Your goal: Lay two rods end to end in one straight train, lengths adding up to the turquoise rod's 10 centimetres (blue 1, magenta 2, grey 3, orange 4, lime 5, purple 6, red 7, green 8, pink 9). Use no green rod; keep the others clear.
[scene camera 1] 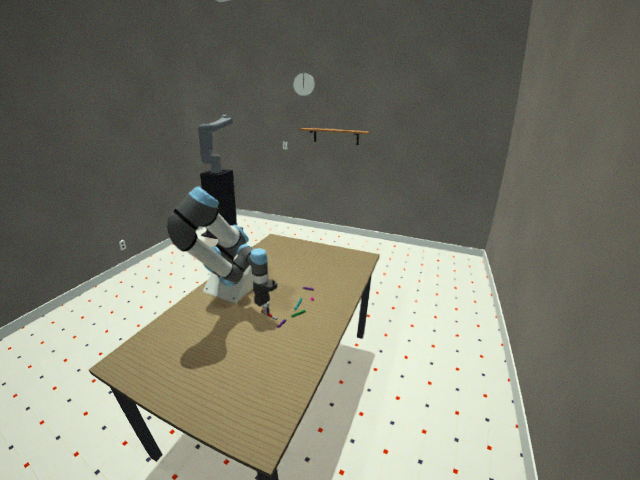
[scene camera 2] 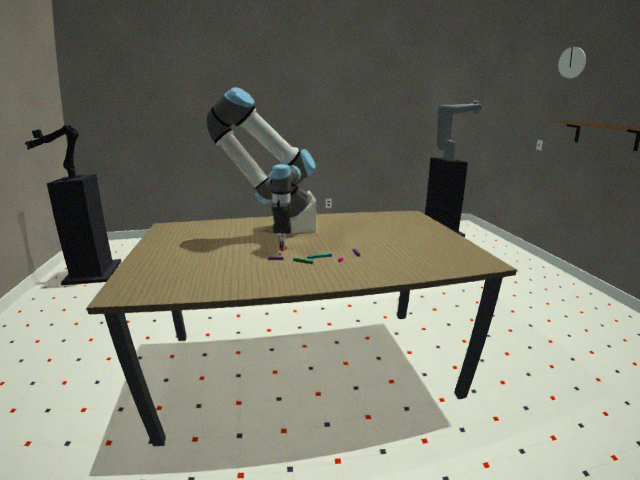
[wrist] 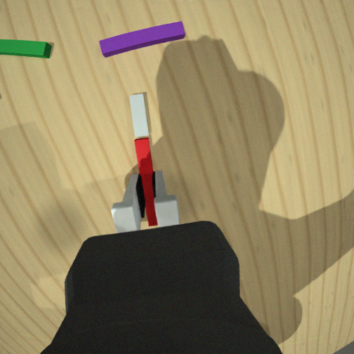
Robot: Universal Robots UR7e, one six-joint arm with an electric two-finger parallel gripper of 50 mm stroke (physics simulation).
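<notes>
My gripper is shut on the red rod, low over the table. The fingers hide part of the rod's sides. The grey rod, pale in colour, lies beyond the red rod's far end in the wrist view. The two are nearly in line, with a very narrow gap or contact between their ends; which one I cannot tell. The turquoise rod lies apart on the table, beyond the green rod.
One purple rod lies crosswise beyond the grey rod. Another purple rod and a small magenta rod lie farther off on the table.
</notes>
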